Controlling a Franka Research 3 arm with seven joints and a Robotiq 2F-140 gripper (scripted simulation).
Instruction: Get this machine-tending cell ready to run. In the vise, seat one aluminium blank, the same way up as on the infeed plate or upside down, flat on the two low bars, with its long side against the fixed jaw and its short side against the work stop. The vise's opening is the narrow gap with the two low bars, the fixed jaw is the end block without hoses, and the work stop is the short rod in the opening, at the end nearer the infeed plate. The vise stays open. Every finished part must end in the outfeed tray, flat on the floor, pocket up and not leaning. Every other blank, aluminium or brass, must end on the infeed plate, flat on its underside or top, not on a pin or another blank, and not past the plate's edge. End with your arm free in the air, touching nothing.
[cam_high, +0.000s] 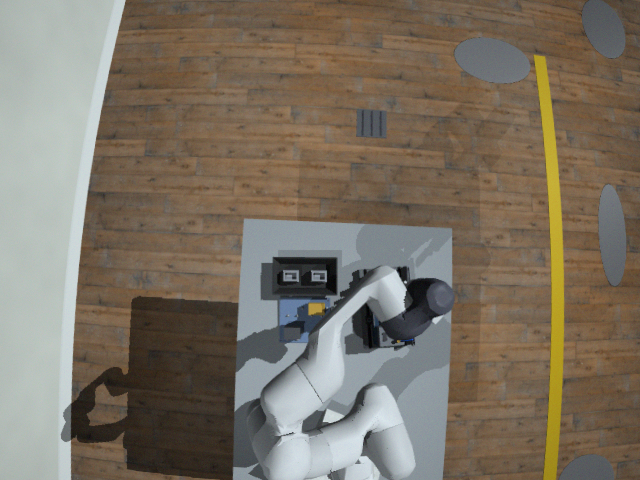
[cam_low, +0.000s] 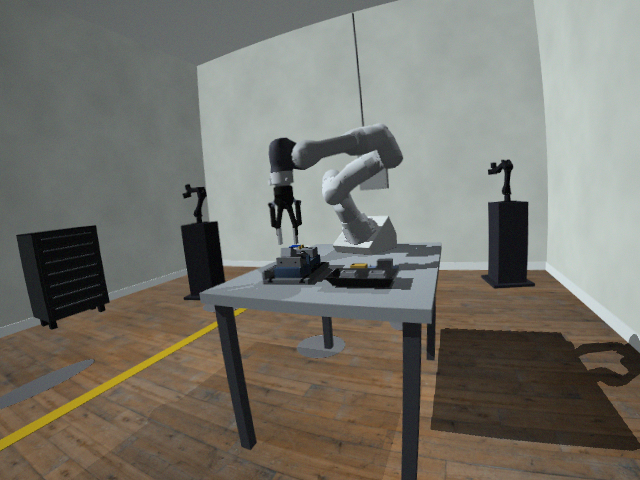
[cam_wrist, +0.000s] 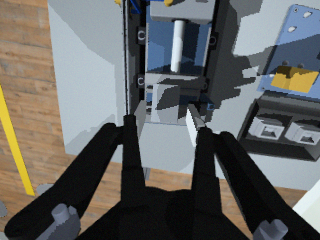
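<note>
The vise lies 6 cm behind my hand, 2 cm to the left of it and 13 cm below it. Round my hand: brass blank (2 cm behind, 27 cm to the left, 15 cm below).
</note>
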